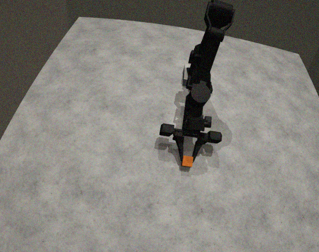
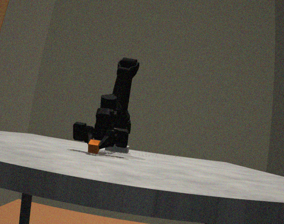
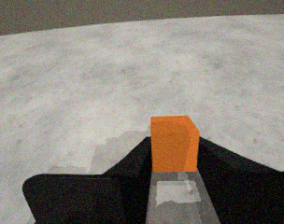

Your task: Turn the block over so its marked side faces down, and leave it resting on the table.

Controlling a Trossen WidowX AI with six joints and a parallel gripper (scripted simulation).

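Now: gripper tip 1 cm past the block and 1 cm above it.
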